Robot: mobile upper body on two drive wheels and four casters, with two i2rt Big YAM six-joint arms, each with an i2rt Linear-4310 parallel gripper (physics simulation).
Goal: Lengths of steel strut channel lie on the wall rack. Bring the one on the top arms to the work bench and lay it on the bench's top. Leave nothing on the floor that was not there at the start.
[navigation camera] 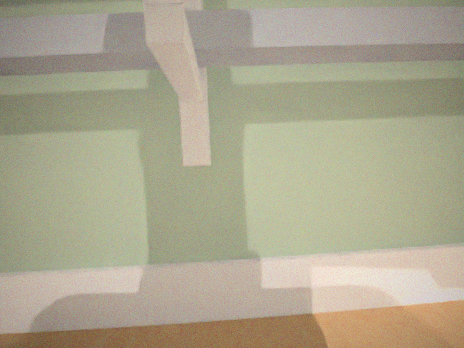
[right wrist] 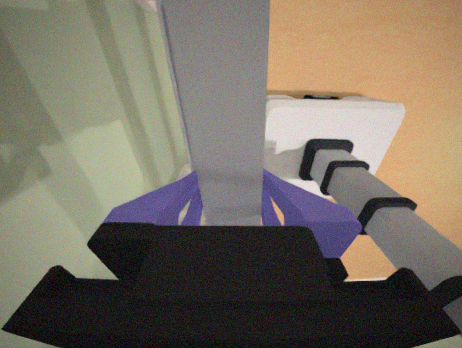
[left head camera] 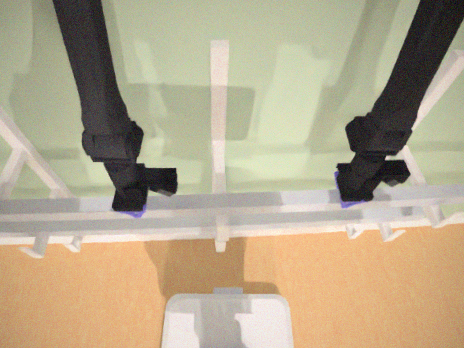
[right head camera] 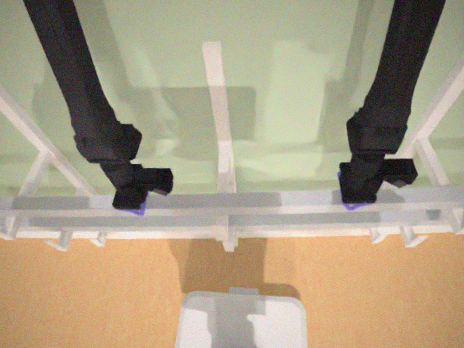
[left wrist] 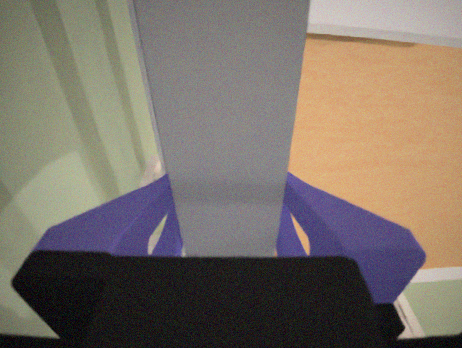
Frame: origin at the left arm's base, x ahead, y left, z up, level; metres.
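Where they show: left gripper, between the fingertips: [left head camera: 139,209] [right head camera: 143,207] [left wrist: 229,174]; right gripper, between the fingertips: [right wrist: 231,174] [left head camera: 342,200] [right head camera: 348,201].
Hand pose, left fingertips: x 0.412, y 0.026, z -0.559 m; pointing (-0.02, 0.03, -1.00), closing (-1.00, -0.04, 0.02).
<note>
After its pixels a point has its place.
The strut channel [left head camera: 280,200] @(x 0.430, y -0.332, z -0.526 m) [right head camera: 295,201] @(x 0.430, y -0.370, z -0.526 m) [left wrist: 230,100] @(x 0.415, y -0.025, z -0.527 m) [right wrist: 222,90] @(x 0.452, y -0.570, z -0.527 m) is a long grey length running across both head views, at the white wall rack's arms [left head camera: 219,100] @(x 0.652, y -0.171, z -0.402 m) [right head camera: 215,75] @(x 0.652, y -0.171, z -0.324 m). My left gripper [left head camera: 132,212] @(x 0.412, y 0.026, z -0.559 m) [right head camera: 132,209] [left wrist: 229,174] @(x 0.412, y 0.026, z -0.559 m) is shut on it toward the picture's left, with purple fingers against both sides. My right gripper [left head camera: 354,202] [right head camera: 356,204] @(x 0.447, y -0.508, z -0.551 m) [right wrist: 231,174] @(x 0.447, y -0.508, z -0.551 m) is shut on it toward the picture's right in the same way. Black gripper bodies hide parts of the channel. Whether it touches the rack's arms cannot be told. The work bench does not show.
A white rounded block [left head camera: 270,325] @(x 0.196, y -0.395, z -1.150 m) [right head camera: 287,325] @(x 0.210, y -0.409, z -1.150 m) [right wrist: 345,117] @(x -0.037, y -0.426, z -1.150 m) stands over the orange floor [left head camera: 90,290] @(x 0.366, y 0.473, z -1.410 m). A grey tube with black rings [right wrist: 357,185] @(x 0.050, y -0.283, z -0.854 m) shows in the right wrist view. A pale rack arm [navigation camera: 196,140] @(x 0.652, y -0.172, z -1.132 m) and a grey band [navigation camera: 350,25] @(x 0.577, y -0.360, z -1.027 m) cross the green wall [navigation camera: 350,185] @(x 0.696, y -0.411, z -1.212 m).
</note>
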